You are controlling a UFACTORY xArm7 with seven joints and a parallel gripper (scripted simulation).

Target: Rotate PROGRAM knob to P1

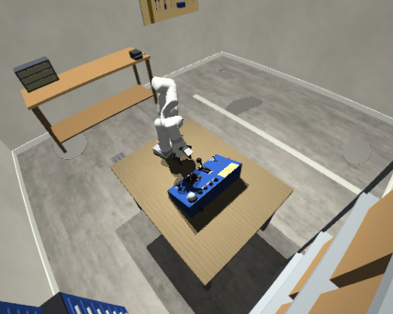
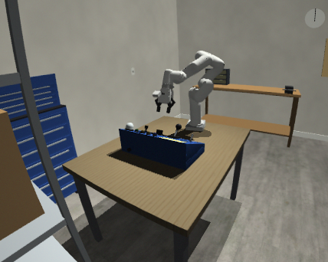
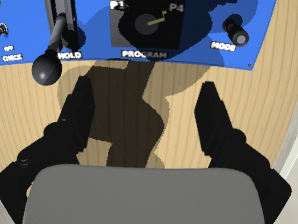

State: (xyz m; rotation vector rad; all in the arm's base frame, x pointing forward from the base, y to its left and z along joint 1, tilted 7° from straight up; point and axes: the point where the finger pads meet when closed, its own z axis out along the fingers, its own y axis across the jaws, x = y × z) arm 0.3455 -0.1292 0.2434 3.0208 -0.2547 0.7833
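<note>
The blue console is 10 cm ahead of my hand, 5 cm to the left of it and 16 cm below it. Round my hand: black ball-handled lever (5 cm ahead, 11 cm to the left, 12 cm below); then mode knob (4 cm ahead, 13 cm to the right, 13 cm below); then toggle (9 cm ahead, 23 cm to the left, 14 cm below).
</note>
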